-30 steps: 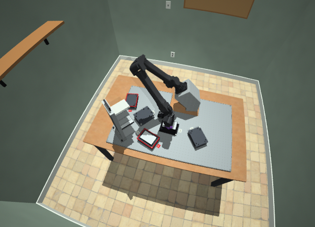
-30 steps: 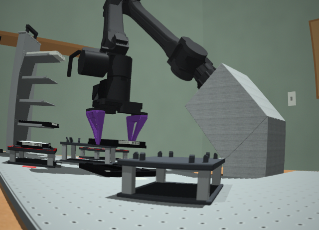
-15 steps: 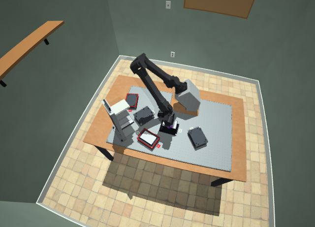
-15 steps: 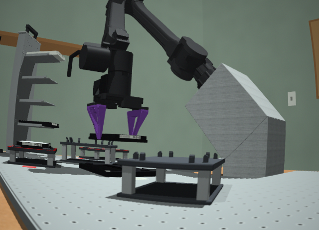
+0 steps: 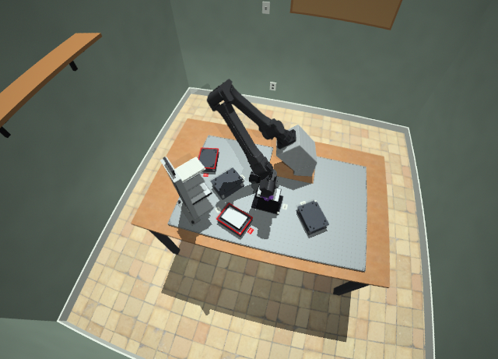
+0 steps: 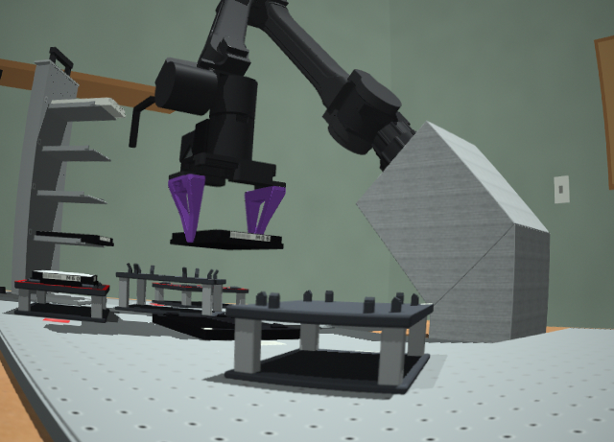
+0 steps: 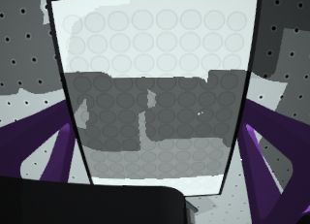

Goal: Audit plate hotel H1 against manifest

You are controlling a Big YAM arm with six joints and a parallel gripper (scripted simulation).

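The regrip nest lies 10 cm behind my hand, 24 cm to the right of it and 6 cm below it. Also, from my hand: flat black nest: 11 cm below; RG deck label: 17 cm behind, 16 cm to the right, 11 cm below; N6 deck label: 2 cm ahead, 10 cm to the left, 11 cm below.
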